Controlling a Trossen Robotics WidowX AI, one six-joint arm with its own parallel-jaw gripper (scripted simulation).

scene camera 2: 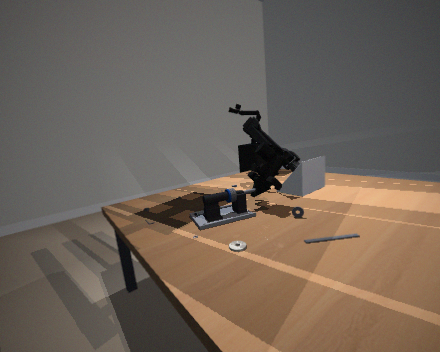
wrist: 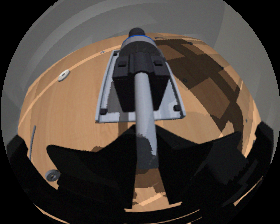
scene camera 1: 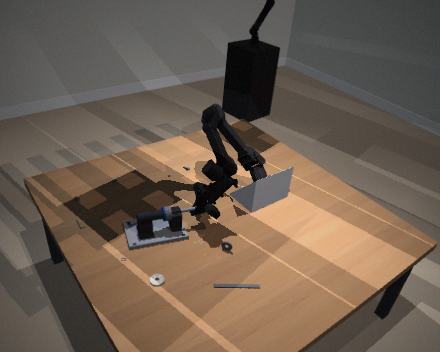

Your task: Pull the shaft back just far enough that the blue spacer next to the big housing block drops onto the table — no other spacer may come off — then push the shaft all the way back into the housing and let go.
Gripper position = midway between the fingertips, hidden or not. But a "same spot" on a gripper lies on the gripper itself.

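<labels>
Scene camera 2 shows me my gripper, and a spot on the gripper (scene camera 2: 261, 186) is the same spot as (wrist: 127, 173). So the wrist view has my gripper too. The gripper can also be seen in scene camera 1 (190, 214).
</labels>
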